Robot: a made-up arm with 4 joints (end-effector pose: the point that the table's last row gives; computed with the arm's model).
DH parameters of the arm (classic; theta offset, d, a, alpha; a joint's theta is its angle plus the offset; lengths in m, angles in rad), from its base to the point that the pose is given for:
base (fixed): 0 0.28 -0.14 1.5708
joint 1: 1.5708 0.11 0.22 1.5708
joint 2: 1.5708 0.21 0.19 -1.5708
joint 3: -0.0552 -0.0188 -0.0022 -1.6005
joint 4: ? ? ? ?
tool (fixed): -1.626 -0.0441 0 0
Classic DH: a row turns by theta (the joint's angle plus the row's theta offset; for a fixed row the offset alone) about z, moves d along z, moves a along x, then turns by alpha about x.
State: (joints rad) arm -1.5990 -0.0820 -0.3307 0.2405
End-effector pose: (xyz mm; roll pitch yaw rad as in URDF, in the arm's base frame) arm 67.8 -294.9 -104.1 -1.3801 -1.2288 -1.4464
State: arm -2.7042 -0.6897 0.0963 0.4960
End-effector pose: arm -308.1 -310.9 -223.8 -1.9784 -0.5025 0.0500
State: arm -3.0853 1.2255 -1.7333 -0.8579
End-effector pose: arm -304.3 -72.5 103.6 2.7730 -1.1195 -2.0710
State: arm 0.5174 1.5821 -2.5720 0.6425
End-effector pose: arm -131.2 -118.7 474.4 2.2230 0.0231 0.0330
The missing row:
joint 4: 0 -0.1576 0.051 -1.5411
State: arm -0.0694 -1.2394 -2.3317 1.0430
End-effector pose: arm 14.1 -87.7 535.6 -0.0899 -0.6265 -0.3195
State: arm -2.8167 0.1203 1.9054 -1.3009
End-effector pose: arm -284.3 -451.4 92.5 1.5608 0.2828 1.8232
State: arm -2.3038 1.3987 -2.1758 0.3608
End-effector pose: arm -105.8 -105.7 32.2 -1.3242 -0.1079 -3.0184
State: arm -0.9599 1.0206 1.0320 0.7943
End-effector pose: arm -60.9 -313.9 36.1 1.7047 -1.0101 1.0608
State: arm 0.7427 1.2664 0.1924 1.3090
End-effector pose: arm 137.7 -238.9 511.5 -0.0089 0.6332 3.0589
